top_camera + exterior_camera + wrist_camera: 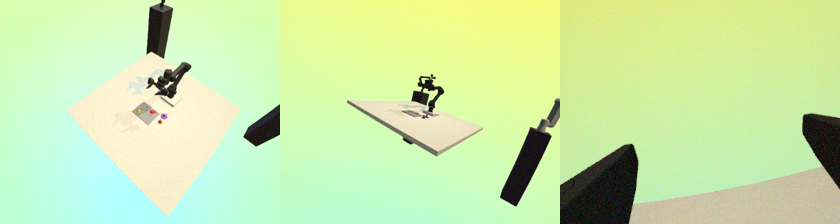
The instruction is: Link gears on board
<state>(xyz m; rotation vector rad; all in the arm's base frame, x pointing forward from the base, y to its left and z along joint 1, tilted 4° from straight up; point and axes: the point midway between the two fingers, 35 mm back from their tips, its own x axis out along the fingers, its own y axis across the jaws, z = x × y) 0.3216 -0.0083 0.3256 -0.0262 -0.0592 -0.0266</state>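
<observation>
Now: gripper tip 12 cm past the purple gear, 12 cm to the right of it and 36 cm above it. Round my gripper tip: yellow gear 2 cm ahead, 9 cm to the right, 36 cm below; then red gear 7 cm behind, 36 cm below; then brown gear 4 cm behind, 13 cm to the left, 36 cm below.
</observation>
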